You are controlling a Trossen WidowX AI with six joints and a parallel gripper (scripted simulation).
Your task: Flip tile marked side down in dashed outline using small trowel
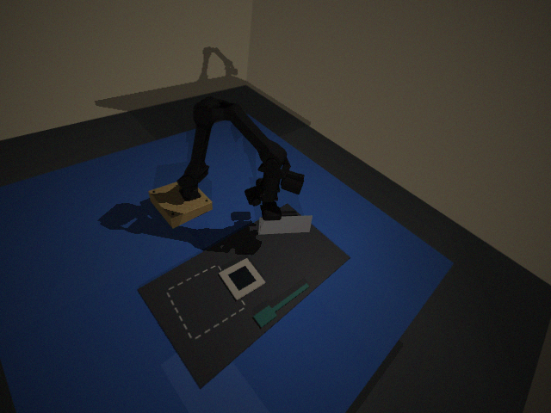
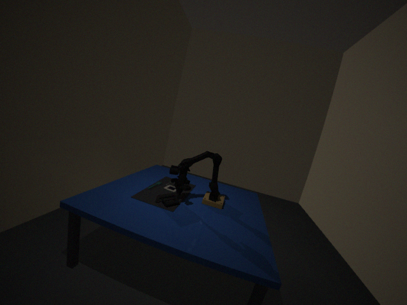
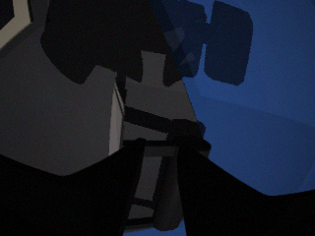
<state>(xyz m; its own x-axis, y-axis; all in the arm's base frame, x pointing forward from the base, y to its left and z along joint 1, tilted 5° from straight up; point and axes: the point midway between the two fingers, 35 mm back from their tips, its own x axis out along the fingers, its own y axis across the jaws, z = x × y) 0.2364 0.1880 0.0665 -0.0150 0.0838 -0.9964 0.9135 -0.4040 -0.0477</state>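
Now: the trowel 50 mm to the left of my gripper tip, 40 mm below it and 20 mm ahead of it. Also, from my gripper tip: green long-handled tool 300 mm ahead, 140 mm to the right, 60 mm below; then square tile 190 mm to the right, 160 mm ahead, 60 mm below; then dark mat 160 mm ahead, 130 mm to the right, 80 mm below.
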